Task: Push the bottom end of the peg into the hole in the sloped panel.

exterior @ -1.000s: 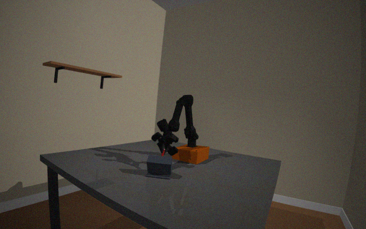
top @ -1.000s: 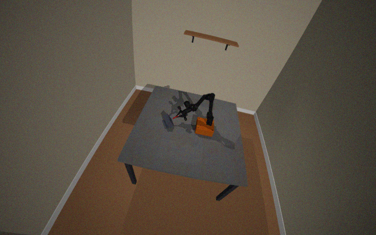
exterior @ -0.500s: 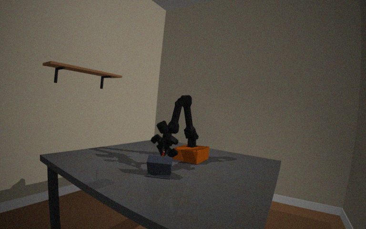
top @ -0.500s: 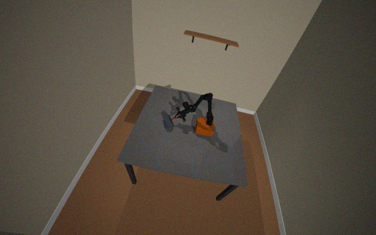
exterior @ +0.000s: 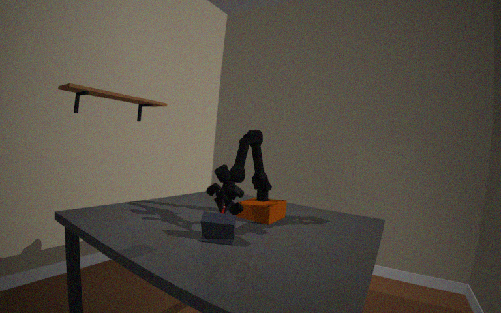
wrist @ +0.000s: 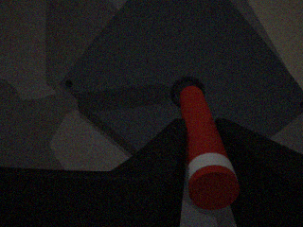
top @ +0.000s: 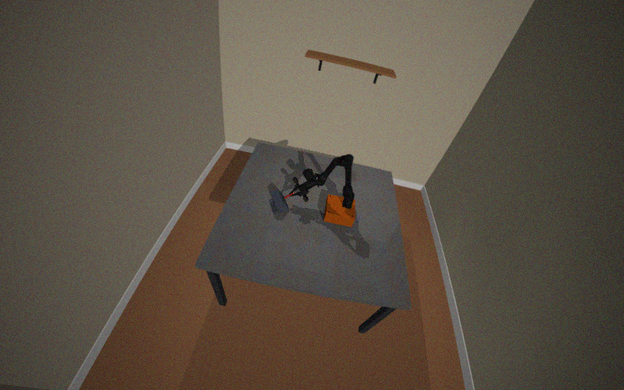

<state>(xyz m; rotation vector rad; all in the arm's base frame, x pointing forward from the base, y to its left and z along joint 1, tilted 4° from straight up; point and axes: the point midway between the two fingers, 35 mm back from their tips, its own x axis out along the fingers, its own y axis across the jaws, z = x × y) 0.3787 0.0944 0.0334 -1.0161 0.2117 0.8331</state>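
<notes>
Right now the sloped panel is 50 mm ahead of my gripper tip, 40 mm to the left of it and 40 mm below it. From my gripper tip the other things lie so: red round peg 10 mm behind, 10 mm to the right, 10 mm above.
</notes>
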